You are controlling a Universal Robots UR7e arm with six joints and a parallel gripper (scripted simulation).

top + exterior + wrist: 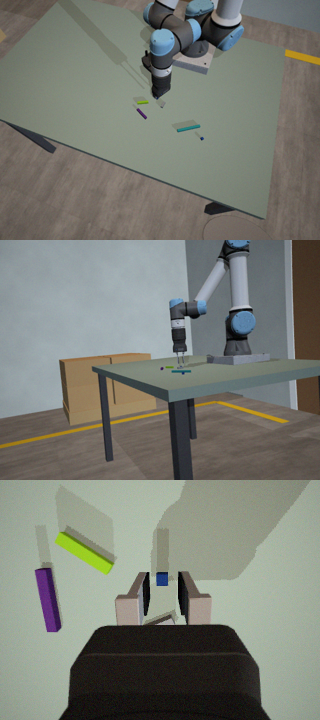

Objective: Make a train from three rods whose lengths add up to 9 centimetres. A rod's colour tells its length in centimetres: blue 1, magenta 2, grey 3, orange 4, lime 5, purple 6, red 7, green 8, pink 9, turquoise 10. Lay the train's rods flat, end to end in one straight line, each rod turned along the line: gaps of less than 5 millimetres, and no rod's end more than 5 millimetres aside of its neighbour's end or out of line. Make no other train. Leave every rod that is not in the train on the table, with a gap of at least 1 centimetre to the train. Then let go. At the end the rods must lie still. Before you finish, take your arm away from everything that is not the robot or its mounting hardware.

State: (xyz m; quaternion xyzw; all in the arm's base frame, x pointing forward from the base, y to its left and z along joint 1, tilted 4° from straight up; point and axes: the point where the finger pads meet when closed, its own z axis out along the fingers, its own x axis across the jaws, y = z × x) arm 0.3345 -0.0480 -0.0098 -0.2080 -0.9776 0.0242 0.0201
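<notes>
The grey rod is 4 cm to the left of my hand, 4 cm below it and 2 cm ahead of it. The rest, counted from my hand: lime rod 5 cm to the right, 5 cm ahead, 4 cm below; then purple rod 11 cm ahead, 4 cm below, 3 cm to the right; then turquoise rod 19 cm to the left, 8 cm ahead, 4 cm below.
</notes>
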